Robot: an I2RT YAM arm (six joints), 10 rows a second.
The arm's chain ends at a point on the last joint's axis. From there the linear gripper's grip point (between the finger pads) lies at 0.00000 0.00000 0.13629 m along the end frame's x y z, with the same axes.
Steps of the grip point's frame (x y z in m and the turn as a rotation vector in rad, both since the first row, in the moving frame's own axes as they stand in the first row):
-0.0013 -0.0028 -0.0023 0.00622 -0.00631 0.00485
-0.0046 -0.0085 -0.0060 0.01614 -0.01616 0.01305
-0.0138 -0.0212 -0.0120 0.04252 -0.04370 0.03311
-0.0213 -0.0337 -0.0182 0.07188 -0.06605 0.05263
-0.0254 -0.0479 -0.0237 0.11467 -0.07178 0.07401
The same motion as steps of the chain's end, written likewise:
-0.0004 -0.0020 -0.0023 0.00622 -0.00631 0.00485
-0.0024 -0.0063 -0.0060 0.01614 -0.01616 0.01305
-0.0079 -0.0153 -0.0117 0.04252 -0.04370 0.03311
-0.0126 -0.0237 -0.0176 0.07188 -0.06605 0.05263
-0.0162 -0.0320 -0.0225 0.11467 -0.07178 0.07401

